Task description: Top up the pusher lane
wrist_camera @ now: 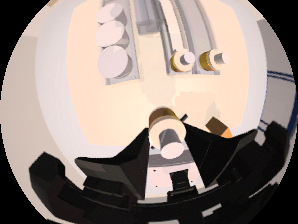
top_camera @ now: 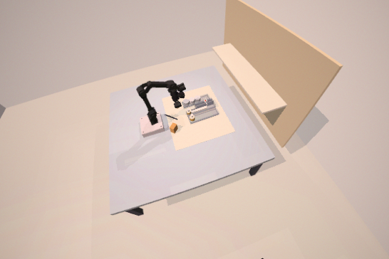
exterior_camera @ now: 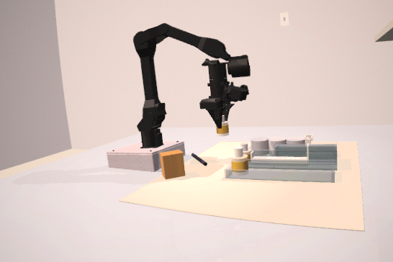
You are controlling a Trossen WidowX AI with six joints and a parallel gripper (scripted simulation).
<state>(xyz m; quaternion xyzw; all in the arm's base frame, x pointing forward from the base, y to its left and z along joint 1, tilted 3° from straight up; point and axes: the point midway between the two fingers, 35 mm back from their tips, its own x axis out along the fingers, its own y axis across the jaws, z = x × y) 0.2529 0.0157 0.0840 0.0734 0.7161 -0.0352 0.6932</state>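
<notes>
My gripper tip is 13 cm short of the tan mat, 9 cm to the left of it and 11 cm above it. Round my gripper tip: white pusher post 19 cm ahead, 5 cm to the right, 6 cm below; amber jar 8 cm ahead, 15 cm to the right, 6 cm below; black pen 9 cm behind, 1 cm to the right, 10 cm below.
</notes>
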